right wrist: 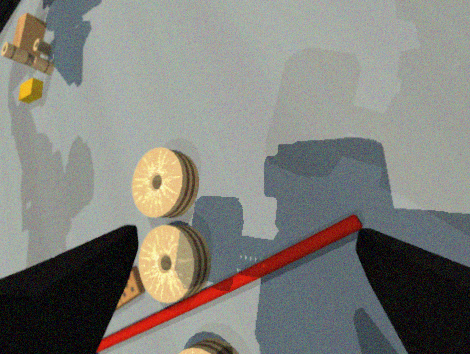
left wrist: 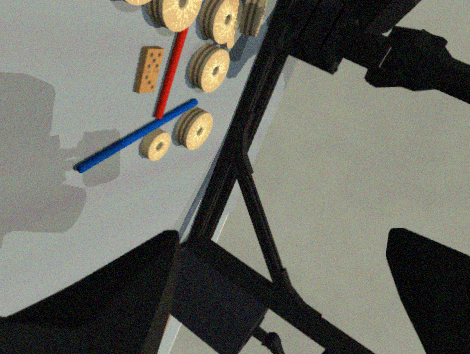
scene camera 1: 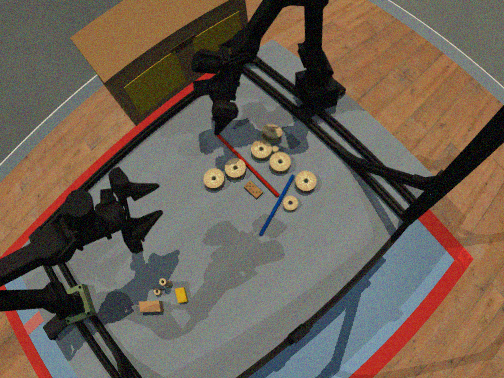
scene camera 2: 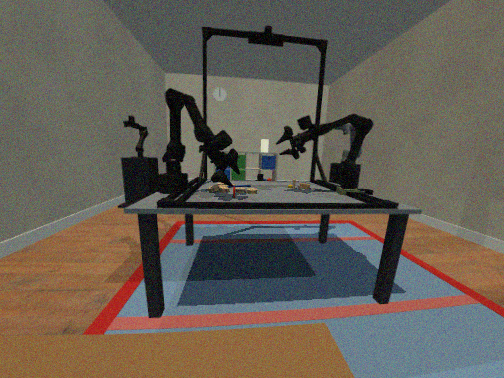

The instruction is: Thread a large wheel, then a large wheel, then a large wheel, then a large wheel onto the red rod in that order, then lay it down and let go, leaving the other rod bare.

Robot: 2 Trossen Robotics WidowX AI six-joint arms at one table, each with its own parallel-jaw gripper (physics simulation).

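Where they show: left gripper, fingertip midpoint: [left wrist: 283, 243] [scene camera 1: 160, 198] [scene camera 2: 277, 149]; right gripper, fingertip midpoint: [right wrist: 249, 237] [scene camera 1: 215, 127] [scene camera 2: 236, 180]; left arm's base at its link origin: [scene camera 1: 74, 304] [scene camera 2: 347, 188]; right arm's base at its link origin: [left wrist: 345, 39] [scene camera 1: 317, 79] [scene camera 2: 173, 174].
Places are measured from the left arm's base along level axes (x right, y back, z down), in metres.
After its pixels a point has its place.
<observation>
The bare red rod [scene camera 1: 260, 177] @[x -0.126, y -0.654, z 0.025 m] [scene camera 2: 234, 192] @[x -0.236, y -0.619, z 0.025 m] [left wrist: 171, 75] @[x -0.111, y -0.656, z 0.025 m] [right wrist: 300, 248] @[x -0.281, y -0.607, z 0.024 m] lies on the table, one end close to the bare blue rod [scene camera 1: 277, 205] @[x -0.036, y -0.660, z 0.025 m] [left wrist: 137, 135] @[x -0.033, y -0.648, z 0.026 m]. Large pale wheels with centre holes lie around it: two at its left [scene camera 1: 219, 183] @[x -0.154, y -0.547, z 0.013 m] [scene camera 1: 230, 171] @[x -0.173, y -0.587, z 0.013 m] and others at its right [scene camera 1: 256, 152] @[x -0.193, y -0.674, z 0.013 m] [scene camera 1: 286, 166] @[x -0.120, y -0.728, z 0.014 m] [scene camera 1: 300, 185] @[x -0.055, y -0.737, z 0.012 m]. Another round wooden piece [scene camera 1: 272, 132] @[x -0.225, y -0.738, z 0.002 m] is in shadow. A smaller wheel [scene camera 1: 286, 206] @[x -0.021, y -0.679, z 0.020 m] lies beside the blue rod. My right gripper [scene camera 1: 218, 131] @[x -0.285, y -0.598, z -0.047 m] [scene camera 2: 234, 177] @[x -0.285, y -0.598, z -0.047 m] [right wrist: 249, 237] @[x -0.285, y -0.598, z -0.047 m] is open, above the red rod's far end. My left gripper [scene camera 1: 159, 199] @[x -0.085, y -0.418, z -0.205 m] [scene camera 2: 280, 148] @[x -0.085, y -0.418, z -0.205 m] [left wrist: 283, 243] @[x -0.085, y -0.418, z -0.205 m] is open and empty, high at the left.
A domino-like block [scene camera 1: 253, 189] @[x -0.104, y -0.622, z 0.026 m] [left wrist: 149, 69] @[x -0.106, y -0.618, z 0.026 m] lies beside the red rod. A yellow block [scene camera 1: 181, 295] @[x 0.083, y -0.332, z 0.019 m] [right wrist: 31, 90] @[x 0.064, y -0.341, z 0.019 m], a wooden block [scene camera 1: 151, 306] @[x 0.085, y -0.243, z 0.004 m] [right wrist: 29, 32] @[x 0.068, y -0.240, z 0.013 m] and small spools [scene camera 1: 163, 282] @[x 0.040, y -0.307, z -0.013 m] lie at the lower left in scene camera 1. Black rails [scene camera 1: 380, 192] @[x 0.064, y -0.933, z 0.014 m] border the table.
</observation>
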